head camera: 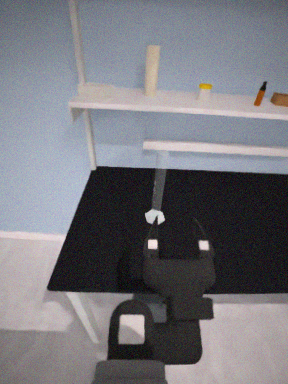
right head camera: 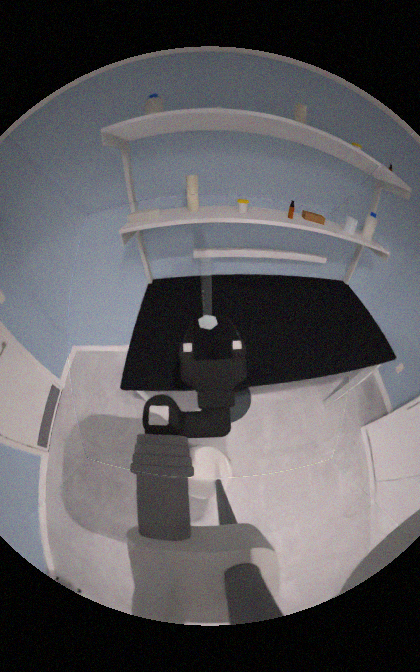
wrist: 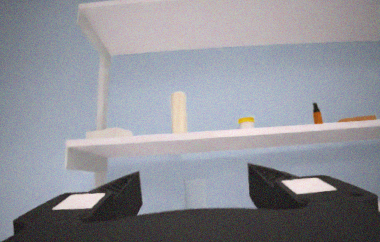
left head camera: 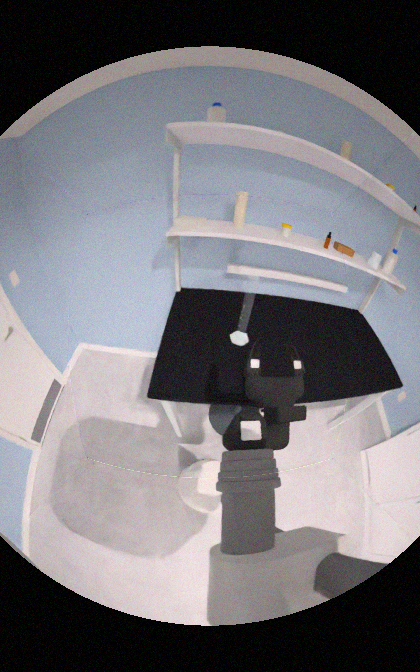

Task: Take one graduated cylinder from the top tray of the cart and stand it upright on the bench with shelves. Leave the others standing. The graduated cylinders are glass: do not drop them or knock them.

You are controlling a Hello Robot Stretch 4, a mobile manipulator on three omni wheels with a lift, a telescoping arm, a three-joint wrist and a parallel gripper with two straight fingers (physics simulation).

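Frame: origin at the robot's base, x ahead, y left, z up, level; metres.
Seen in the pictures: gripper, fingertip midpoint: (head camera: 174, 218) (wrist: 194, 184).
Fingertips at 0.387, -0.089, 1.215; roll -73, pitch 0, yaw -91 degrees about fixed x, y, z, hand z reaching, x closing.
A point is followed by its place in that frame, as x, y, z.
A clear graduated cylinder (head camera: 159, 187) @[0.673, -0.090, 1.081] (left head camera: 246, 312) (right head camera: 206, 295) stands upright on the black top of the bench (head camera: 240, 210) @[0.756, -0.529, 0.887] (left head camera: 330, 345) (right head camera: 300, 320), left of its middle, on a pale hexagonal base. It also shows faintly in the wrist view (wrist: 196, 189) @[0.673, -0.091, 1.201], beyond the fingers. My gripper (head camera: 176, 220) @[0.387, -0.089, 1.216] (left head camera: 274, 346) (right head camera: 214, 330) is open with nothing between its fingers. It is on the near side of the cylinder, apart from it, over the front part of the bench. The cart and its other cylinders do not show.
The lower shelf (head camera: 175, 105) (wrist: 150, 145) holds a tall cream cylinder (head camera: 152, 71) @[0.975, -0.048, 1.436] (wrist: 179, 112) @[0.975, -0.051, 1.447], a yellow-lidded jar (head camera: 205, 92) @[0.935, -0.269, 1.378] and an orange bottle (head camera: 260, 94) @[0.921, -0.494, 1.389]. An upper shelf (left head camera: 260, 140) runs above. A narrow white rail (head camera: 215, 148) @[1.082, -0.448, 1.063] is on the wall behind the bench.
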